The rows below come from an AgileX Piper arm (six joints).
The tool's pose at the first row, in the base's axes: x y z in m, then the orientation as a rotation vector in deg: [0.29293, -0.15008, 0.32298, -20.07, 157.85, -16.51]
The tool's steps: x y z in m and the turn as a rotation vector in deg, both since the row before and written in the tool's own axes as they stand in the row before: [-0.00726, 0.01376, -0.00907, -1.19, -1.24, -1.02]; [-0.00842, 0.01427, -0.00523, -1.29, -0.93, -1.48]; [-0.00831, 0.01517, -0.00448, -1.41, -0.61, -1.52]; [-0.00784, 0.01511, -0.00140, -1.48, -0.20, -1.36]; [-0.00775, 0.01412, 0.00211, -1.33, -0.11, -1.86]
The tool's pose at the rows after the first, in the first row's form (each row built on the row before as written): [0.29342, -0.13362, 0.33028, -21.84, 156.80, -14.84]; [0.29574, -0.11695, 0.33460, -24.25, 155.98, -13.24]; [0.29741, -0.09954, 0.33825, -26.73, 155.45, -11.58]; [0.29928, -0.08259, 0.33917, -29.01, 155.32, -9.89]; [0.30222, -0.06673, 0.33724, -31.92, 155.09, -8.56]
